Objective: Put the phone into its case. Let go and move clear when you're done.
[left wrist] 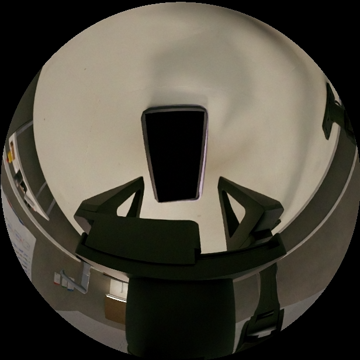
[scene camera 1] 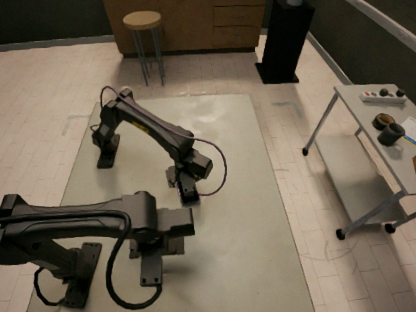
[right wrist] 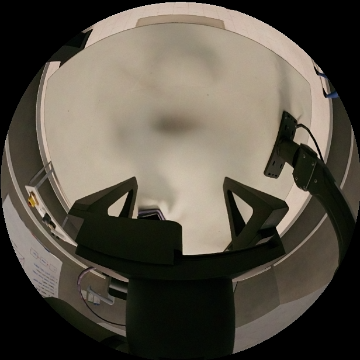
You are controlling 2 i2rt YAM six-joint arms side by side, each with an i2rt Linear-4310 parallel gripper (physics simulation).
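A black-screened phone (left wrist: 175, 155) with a dark grey edge lies flat on the mat, over its case. A thin purple rim of the case (left wrist: 203, 167) (right wrist: 151, 212) shows along the phone's right side in the left wrist view. Whether the phone is fully seated cannot be told. My left gripper (left wrist: 180, 181) (scene camera 1: 185, 186) is open and empty. Its fingers stand apart on either side of the phone's near end, clear of it, and its body hides part of the phone in scene camera 1. My right gripper (right wrist: 180, 181) (scene camera 1: 158, 249) is open and empty, over the mat and apart from the phone.
The pale green mat (scene camera 1: 240, 150) lies under both arms. A grey cart (scene camera 1: 367, 109) with cups and a power strip stands at the right. A stool (scene camera 1: 142, 20) and a black stand (scene camera 1: 285, 42) are at the back. The left arm's base (right wrist: 281, 145) shows in the right wrist view.
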